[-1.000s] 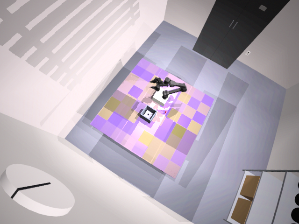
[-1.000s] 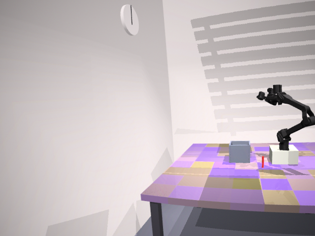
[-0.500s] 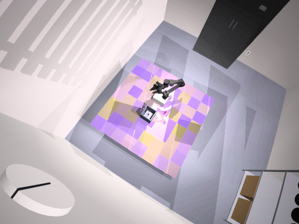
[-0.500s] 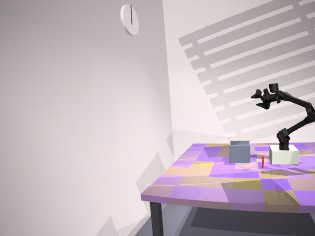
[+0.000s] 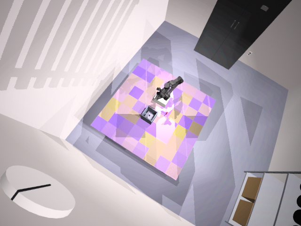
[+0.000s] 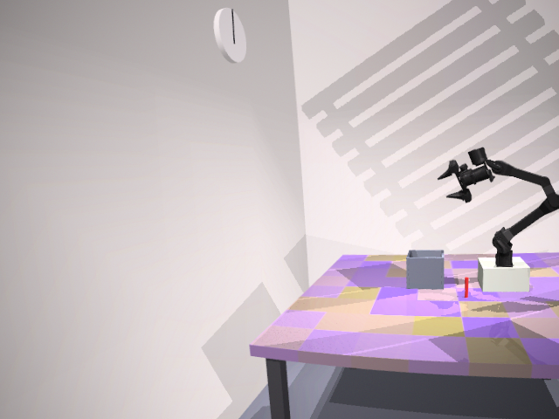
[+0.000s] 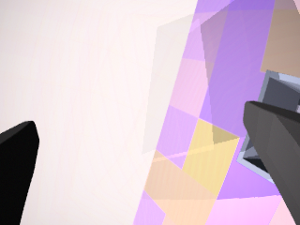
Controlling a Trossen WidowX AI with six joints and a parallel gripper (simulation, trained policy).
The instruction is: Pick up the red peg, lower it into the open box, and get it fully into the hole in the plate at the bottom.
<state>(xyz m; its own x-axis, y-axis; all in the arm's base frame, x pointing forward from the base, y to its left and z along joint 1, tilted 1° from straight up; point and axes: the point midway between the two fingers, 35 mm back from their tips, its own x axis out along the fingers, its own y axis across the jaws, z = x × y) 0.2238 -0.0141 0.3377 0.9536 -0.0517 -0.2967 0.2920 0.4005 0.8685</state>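
Now: the red peg 38 cm below my gripper tip, 16 cm to the left of it and 12 cm behind it.
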